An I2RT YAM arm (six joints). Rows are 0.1 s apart.
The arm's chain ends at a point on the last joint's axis. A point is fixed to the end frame.
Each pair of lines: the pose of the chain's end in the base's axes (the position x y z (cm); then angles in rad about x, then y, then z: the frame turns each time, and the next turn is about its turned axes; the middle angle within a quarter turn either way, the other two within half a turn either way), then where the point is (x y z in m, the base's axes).
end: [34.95, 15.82, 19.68, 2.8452, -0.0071, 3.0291]
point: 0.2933 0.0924 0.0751
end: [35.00, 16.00, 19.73, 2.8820, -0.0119, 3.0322]
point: 0.2930 0.0990 0.0735
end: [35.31, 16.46, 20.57, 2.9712, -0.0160, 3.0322]
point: 0.2956 0.1149 0.0772
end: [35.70, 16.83, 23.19, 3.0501, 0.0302, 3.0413]
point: 0.3055 0.1291 0.0973
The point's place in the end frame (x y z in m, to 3 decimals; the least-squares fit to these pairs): 0.058 -0.021 0.136
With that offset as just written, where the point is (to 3 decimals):
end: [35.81, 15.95, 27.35, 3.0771, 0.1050, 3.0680]
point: 0.316 0.125 0.134
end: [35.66, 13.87, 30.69, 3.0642, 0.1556, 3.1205]
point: 0.321 0.105 0.166
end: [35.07, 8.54, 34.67, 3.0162, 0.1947, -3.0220]
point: 0.318 0.053 0.205
